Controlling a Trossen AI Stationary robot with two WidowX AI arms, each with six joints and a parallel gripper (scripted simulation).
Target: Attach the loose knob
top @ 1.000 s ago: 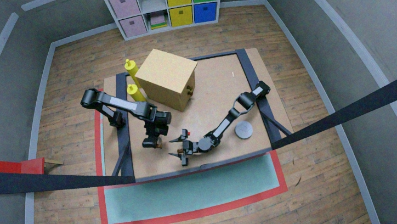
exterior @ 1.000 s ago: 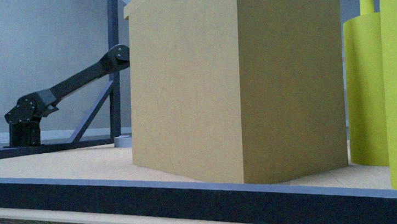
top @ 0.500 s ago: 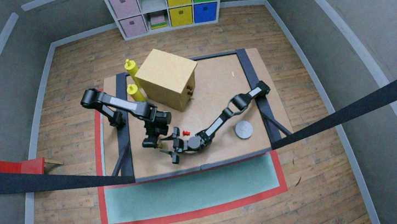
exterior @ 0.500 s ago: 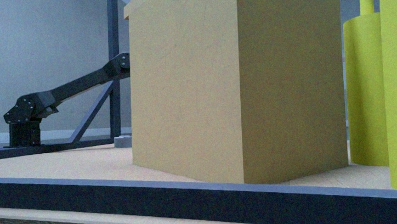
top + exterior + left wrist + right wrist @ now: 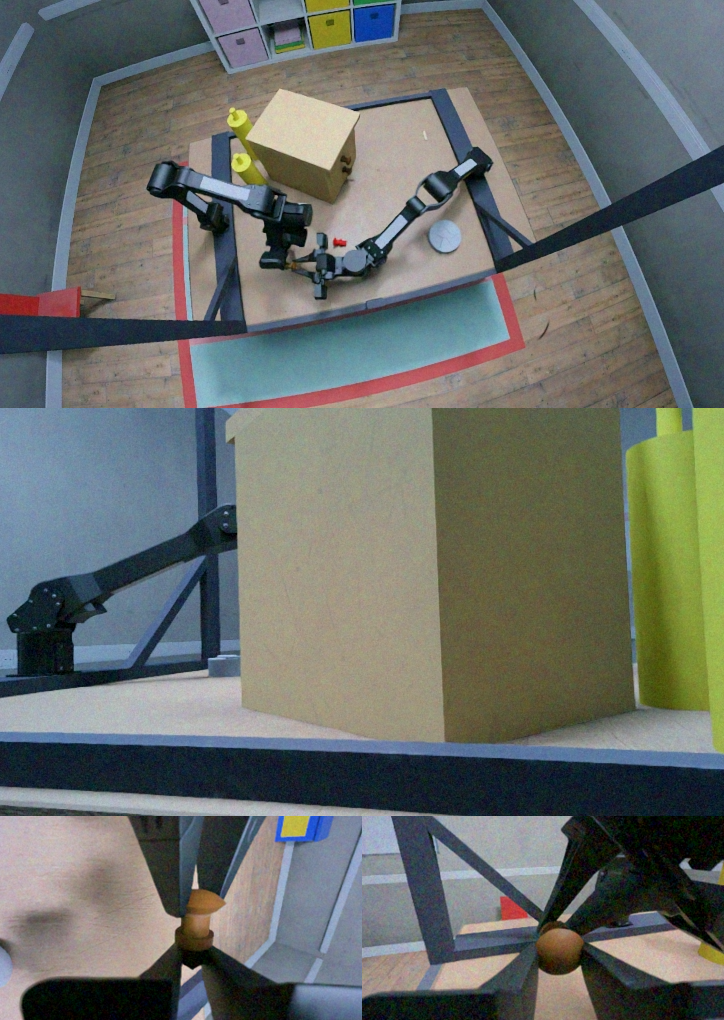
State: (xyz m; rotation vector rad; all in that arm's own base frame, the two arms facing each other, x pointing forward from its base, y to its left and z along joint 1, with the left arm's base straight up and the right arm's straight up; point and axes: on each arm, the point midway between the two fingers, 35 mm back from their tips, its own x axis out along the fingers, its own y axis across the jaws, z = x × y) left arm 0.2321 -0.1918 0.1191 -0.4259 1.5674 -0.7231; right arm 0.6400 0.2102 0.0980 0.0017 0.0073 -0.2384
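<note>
The red knob is 7 cm ahead of my right hand, 11 cm to the right of it and 10 cm below it. The rest, counted from my right hand: white knob (12 cm ahead, 6 cm to the left, 10 cm below); then drawer (36 cm ahead, 8 cm to the right, 11 cm above); then grey disc (2 cm ahead, 45 cm to the right, 9 cm below).
</note>
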